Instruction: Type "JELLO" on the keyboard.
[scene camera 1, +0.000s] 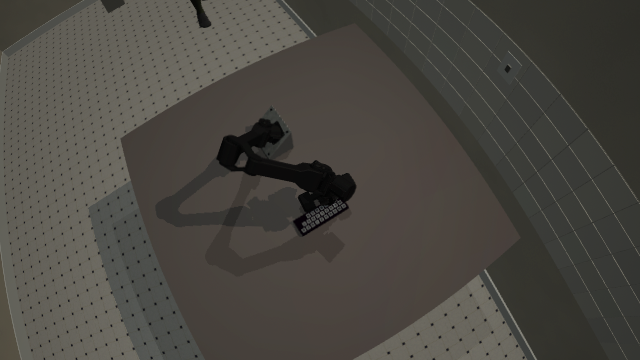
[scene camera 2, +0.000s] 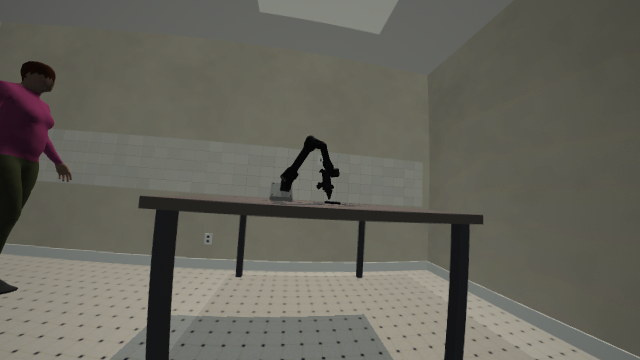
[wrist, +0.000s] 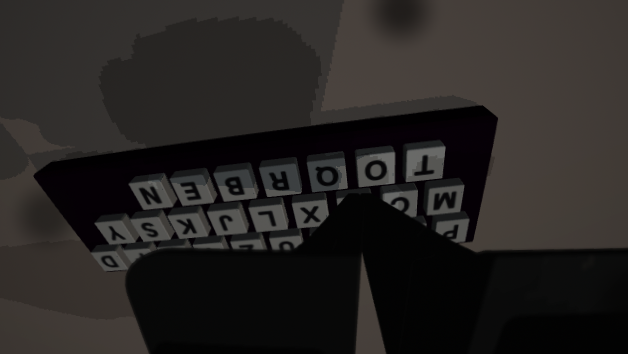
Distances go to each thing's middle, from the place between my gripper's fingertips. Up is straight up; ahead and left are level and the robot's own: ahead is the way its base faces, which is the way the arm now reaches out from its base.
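Scene:
I find the pale key (wrist: 280, 177) 3 cm to the right of my hand, 1 cm behind it and 1 cm below it.

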